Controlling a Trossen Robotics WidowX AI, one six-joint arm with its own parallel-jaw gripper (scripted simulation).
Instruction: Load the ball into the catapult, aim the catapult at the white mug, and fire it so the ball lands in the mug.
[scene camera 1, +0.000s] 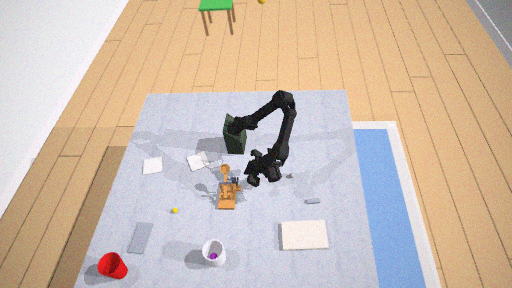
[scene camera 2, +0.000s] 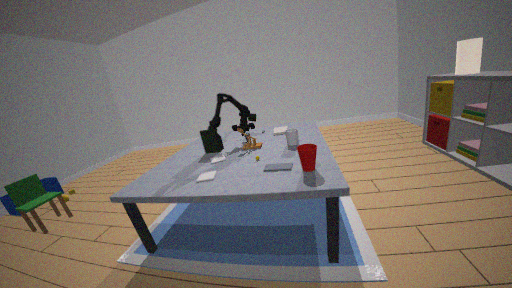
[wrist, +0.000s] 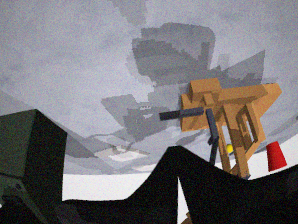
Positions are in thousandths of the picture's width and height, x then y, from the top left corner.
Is my gripper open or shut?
Shut.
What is my gripper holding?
Nothing.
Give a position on a white slab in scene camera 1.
At 583, 818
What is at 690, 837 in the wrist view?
My gripper.
